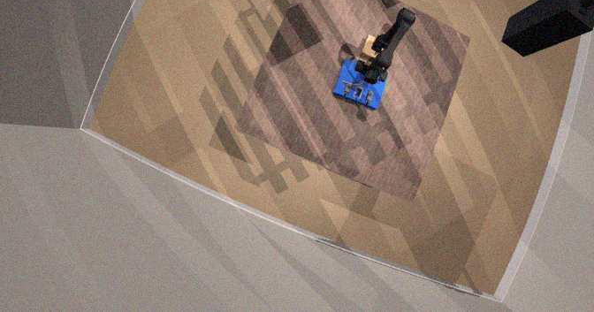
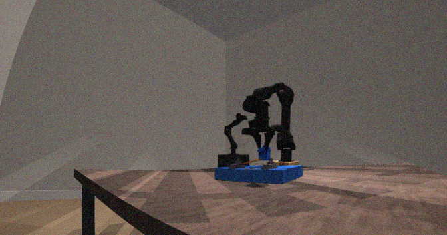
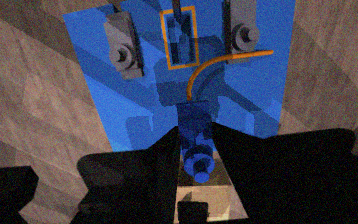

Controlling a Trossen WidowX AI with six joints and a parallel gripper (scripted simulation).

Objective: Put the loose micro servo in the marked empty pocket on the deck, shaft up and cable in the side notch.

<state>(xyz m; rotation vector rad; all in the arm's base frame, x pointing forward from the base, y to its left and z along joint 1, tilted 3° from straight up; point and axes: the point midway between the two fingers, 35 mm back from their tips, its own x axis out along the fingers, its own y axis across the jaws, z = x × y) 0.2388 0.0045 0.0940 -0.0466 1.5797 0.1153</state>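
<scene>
The blue robot deck is 1 cm behind my gripper tip and 10 cm below it.
</scene>
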